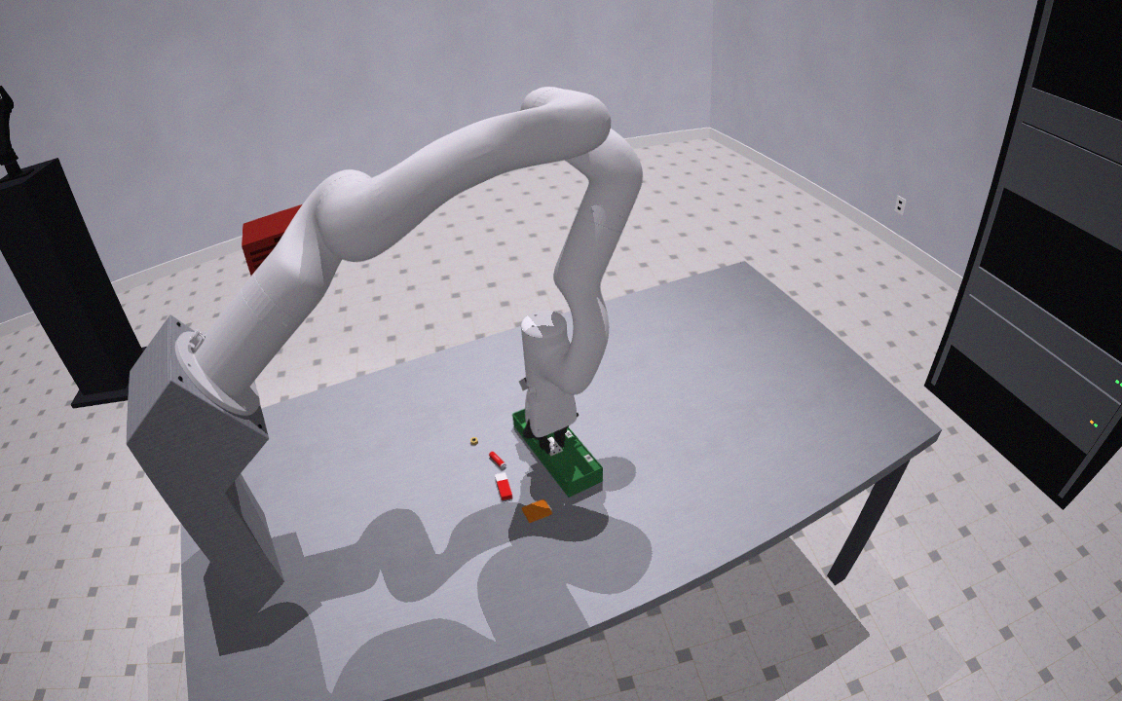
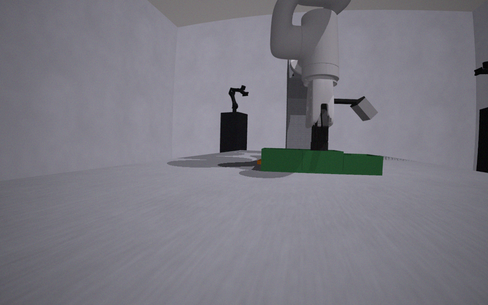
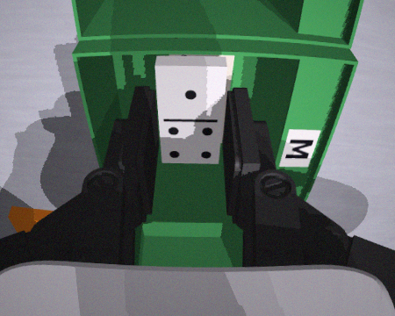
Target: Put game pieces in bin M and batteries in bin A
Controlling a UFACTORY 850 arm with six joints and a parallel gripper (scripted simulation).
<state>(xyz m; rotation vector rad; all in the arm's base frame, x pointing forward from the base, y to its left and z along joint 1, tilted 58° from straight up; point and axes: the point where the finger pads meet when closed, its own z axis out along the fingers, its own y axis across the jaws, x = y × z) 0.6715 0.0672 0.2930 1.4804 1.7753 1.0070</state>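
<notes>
My hand is 2 cm above the green bin and 1 cm short of it. Also, from my hand: orange flat block (16 cm to the right, 6 cm behind, 4 cm below); yellow nut (17 cm behind, 7 cm to the left, 4 cm below); red cylindrical battery (12 cm behind, 4 cm below).
</notes>
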